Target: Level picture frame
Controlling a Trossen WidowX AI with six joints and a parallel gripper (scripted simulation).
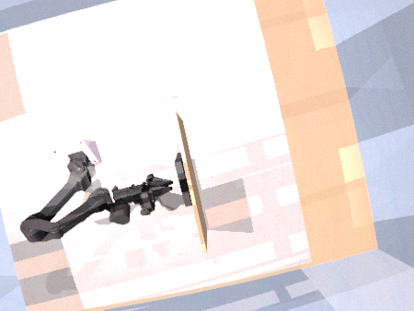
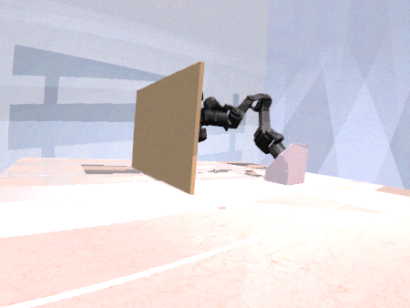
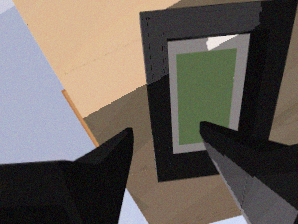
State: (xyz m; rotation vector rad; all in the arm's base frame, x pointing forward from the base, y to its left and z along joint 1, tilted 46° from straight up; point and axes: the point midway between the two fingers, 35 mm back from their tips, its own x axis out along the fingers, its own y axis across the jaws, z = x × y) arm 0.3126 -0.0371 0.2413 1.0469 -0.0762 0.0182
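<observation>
Right now the picture frame is 50 mm below my gripper tip, 50 mm ahead of it and 10 mm to the left of it. Round my gripper tip: tan wall panel: 60 mm below, 60 mm ahead.
</observation>
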